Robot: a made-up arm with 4 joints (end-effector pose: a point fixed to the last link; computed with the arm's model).
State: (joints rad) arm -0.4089 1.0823 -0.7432 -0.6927
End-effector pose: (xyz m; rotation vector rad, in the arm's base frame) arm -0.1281 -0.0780 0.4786 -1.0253 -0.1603 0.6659
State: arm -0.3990 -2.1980 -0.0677 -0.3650
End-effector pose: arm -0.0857 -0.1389 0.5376 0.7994 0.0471 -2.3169
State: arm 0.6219 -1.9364 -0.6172 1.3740
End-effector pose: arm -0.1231 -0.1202 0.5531 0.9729 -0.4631 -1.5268
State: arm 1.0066 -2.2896 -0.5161 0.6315
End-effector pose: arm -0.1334 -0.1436 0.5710 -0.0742 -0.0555 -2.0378
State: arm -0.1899 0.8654 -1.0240 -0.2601
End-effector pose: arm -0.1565 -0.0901 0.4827 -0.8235 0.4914 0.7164
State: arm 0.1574 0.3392 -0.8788 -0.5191
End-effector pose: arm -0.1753 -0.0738 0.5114 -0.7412 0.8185 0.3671
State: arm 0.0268 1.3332 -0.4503 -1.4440
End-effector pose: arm -0.1616 -0.0850 0.5144 -1.1813 -0.4969 0.8020
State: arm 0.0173 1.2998 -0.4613 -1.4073
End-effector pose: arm -0.1611 -0.0842 0.5132 -1.1767 -0.4568 0.7888
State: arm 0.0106 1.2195 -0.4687 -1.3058
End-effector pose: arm -0.1612 -0.0816 0.5126 -1.1291 -0.3375 0.7649
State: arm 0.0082 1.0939 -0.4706 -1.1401
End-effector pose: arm -0.1616 -0.0769 0.5131 -1.0214 -0.1510 0.7223
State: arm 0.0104 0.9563 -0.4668 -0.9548
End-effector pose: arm -0.1613 -0.0711 0.5149 -0.8722 0.0383 0.6644
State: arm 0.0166 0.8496 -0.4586 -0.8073
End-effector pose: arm -0.1604 -0.0664 0.5173 -0.7344 0.1726 0.6126
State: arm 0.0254 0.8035 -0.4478 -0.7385
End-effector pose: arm -0.1600 -0.0642 0.5193 -0.6603 0.2313 0.5901
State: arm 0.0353 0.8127 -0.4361 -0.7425
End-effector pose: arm -0.1606 -0.0642 0.5206 -0.6535 0.2315 0.5987
